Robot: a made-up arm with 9 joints. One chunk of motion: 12 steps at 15 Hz.
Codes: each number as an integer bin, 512 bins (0 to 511) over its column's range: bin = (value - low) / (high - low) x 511, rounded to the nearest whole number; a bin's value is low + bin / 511 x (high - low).
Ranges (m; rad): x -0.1..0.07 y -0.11..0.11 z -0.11..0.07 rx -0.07..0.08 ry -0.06..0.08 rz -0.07..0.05
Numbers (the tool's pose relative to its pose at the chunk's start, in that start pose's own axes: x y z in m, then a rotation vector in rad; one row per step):
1: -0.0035 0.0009 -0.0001 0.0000 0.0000 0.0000
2: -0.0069 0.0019 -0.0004 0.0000 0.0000 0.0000
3: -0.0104 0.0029 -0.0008 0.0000 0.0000 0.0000
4: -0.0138 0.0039 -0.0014 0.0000 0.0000 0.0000
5: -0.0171 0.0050 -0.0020 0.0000 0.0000 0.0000
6: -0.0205 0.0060 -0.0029 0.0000 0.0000 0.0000
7: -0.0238 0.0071 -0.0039 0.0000 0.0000 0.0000
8: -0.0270 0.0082 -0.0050 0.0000 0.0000 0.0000
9: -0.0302 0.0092 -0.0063 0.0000 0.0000 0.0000
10: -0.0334 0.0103 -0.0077 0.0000 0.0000 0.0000
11: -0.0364 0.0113 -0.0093 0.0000 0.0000 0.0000
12: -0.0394 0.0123 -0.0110 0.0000 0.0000 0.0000
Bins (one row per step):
1: 290 258 312 238 219 298
2: 280 260 311 238 219 298
3: 269 262 310 238 219 298
4: 259 265 308 238 219 298
5: 249 267 307 238 219 298
6: 239 269 304 238 219 298
7: 229 272 301 238 219 298
8: 219 275 298 238 219 298
9: 210 277 294 238 219 298
10: 200 279 290 238 219 298
11: 191 282 286 238 219 298
12: 182 284 281 238 219 298

